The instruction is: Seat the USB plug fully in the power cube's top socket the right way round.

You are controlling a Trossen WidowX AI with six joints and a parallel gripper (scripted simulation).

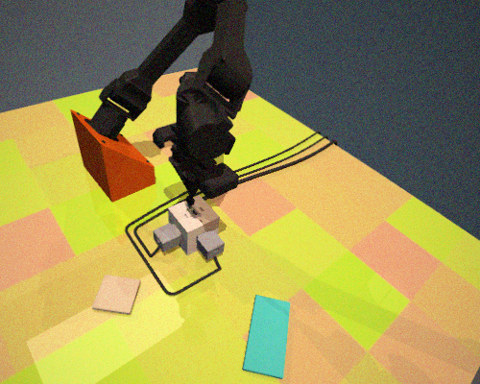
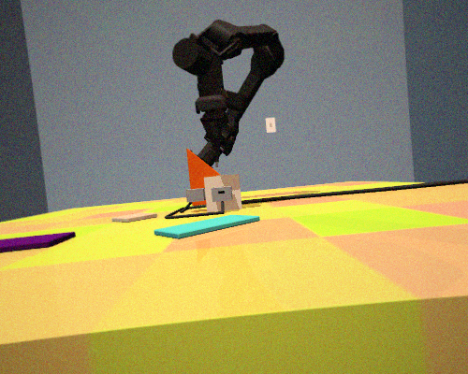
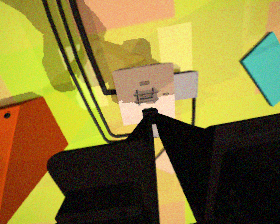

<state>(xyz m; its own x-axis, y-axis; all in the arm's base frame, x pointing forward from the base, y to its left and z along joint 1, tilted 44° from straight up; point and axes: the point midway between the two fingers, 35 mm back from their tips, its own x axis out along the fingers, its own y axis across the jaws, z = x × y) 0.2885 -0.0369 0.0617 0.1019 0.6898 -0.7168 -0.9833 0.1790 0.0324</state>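
The USB socket lies 6 cm below my gripper tip. The rest, counted from my gripper tip: beige tile (1 cm ahead, 19 cm to the right, 13 cm below); then USB plug (2 cm below); then teal slab (26 cm ahead, 5 cm to the right, 13 cm below).
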